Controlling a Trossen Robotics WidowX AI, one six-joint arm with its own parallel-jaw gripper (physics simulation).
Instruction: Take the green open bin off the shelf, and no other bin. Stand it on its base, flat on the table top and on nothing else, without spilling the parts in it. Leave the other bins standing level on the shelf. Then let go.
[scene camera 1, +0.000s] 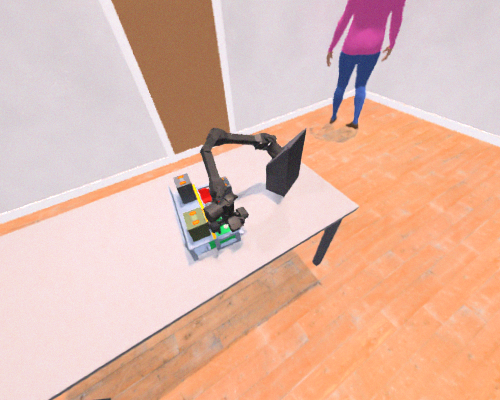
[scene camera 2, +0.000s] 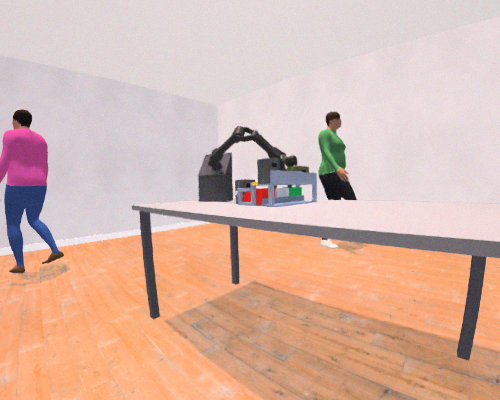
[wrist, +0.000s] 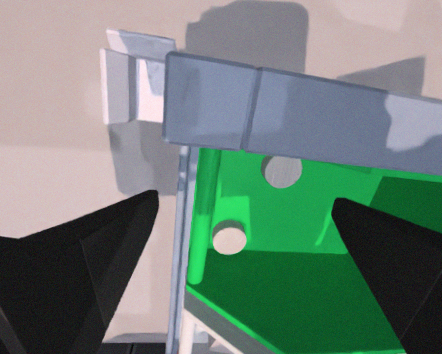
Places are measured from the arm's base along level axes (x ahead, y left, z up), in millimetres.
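Pixels of known places: gripper, fingertip midpoint: (scene camera 1: 228, 229) (wrist: 246, 202); arm's base at its link origin: (scene camera 1: 278, 153) (scene camera 2: 217, 167).
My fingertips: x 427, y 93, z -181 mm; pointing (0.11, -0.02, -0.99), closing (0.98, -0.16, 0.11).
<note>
Ahead of a thing's pixels: the offset from my fingertips to its middle.
The green open bin @(25 mm right, 38 mm ahead, 1 mm down) (scene camera 1: 225, 230) (scene camera 2: 295, 191) (wrist: 300, 225) sits in the blue-grey shelf (scene camera 2: 295, 177) (wrist: 320, 112), partly under its upper rail in the wrist view. A pale round part @(45 mm right, 10 mm back, 30 mm down) (wrist: 229, 240) and a grey round part @(3 mm left, 29 mm ahead, 30 mm down) (wrist: 282, 171) lie in the bin. My gripper (scene camera 1: 230, 221) (wrist: 246, 202) is open and empty above the bin's near part. In the wrist view the left fingertip is left of the bin's side wall and the shelf's thin side rail. The right fingertip overlaps the bin's interior. Fingertip height is hard to tell.
A red bin (scene camera 1: 205, 195) (scene camera 2: 252, 195) is in the shelf's other part. A dark grey box @(275 mm right, 50 mm ahead, 119 mm up) (scene camera 1: 185, 189) (scene camera 2: 268, 171) and an olive box @(53 mm right, 117 mm ahead, 106 mm up) (scene camera 1: 196, 224) stand on top. A yellow strip @(149 mm right, 39 mm ahead, 63 mm up) (scene camera 1: 198, 194) runs along the shelf. A black panel (scene camera 1: 286, 167) stands by the arm's base.
</note>
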